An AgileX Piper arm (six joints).
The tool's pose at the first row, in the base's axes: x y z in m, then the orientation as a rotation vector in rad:
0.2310, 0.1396, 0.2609, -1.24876, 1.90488, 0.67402
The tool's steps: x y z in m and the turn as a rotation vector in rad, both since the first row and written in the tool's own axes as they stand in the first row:
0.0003, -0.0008, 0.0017, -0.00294, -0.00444, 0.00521
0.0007, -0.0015, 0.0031, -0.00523, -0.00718, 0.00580
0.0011, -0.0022, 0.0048, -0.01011, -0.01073, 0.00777
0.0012, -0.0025, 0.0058, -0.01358, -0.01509, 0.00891
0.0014, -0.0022, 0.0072, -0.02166, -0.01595, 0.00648
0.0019, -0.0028, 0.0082, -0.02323, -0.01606, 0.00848
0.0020, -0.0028, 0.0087, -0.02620, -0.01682, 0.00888
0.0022, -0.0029, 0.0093, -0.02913, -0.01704, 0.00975
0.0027, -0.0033, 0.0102, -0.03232, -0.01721, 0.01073
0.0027, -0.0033, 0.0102, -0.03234, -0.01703, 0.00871
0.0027, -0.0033, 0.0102, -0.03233, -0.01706, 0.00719
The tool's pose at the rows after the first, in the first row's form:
0.2322, 0.1404, 0.2596, -1.24356, 1.90478, 0.68200
0.2331, 0.1410, 0.2585, -1.24293, 1.90271, 0.68605
0.2342, 0.1418, 0.2572, -1.24225, 1.90068, 0.69388
0.2347, 0.1424, 0.2565, -1.24096, 1.89753, 0.70023
0.2348, 0.1435, 0.2555, -1.24760, 1.89402, 0.70772
0.2356, 0.1437, 0.2545, -1.24675, 1.89521, 0.71044
0.2357, 0.1440, 0.2541, -1.24781, 1.89450, 0.71409
0.2359, 0.1443, 0.2536, -1.24873, 1.89459, 0.71768
0.2364, 0.1446, 0.2527, -1.24973, 1.89476, 0.72157
0.2364, 0.1446, 0.2527, -1.25162, 1.89341, 0.72045
0.2364, 0.1446, 0.2527, -1.25293, 1.89226, 0.71965

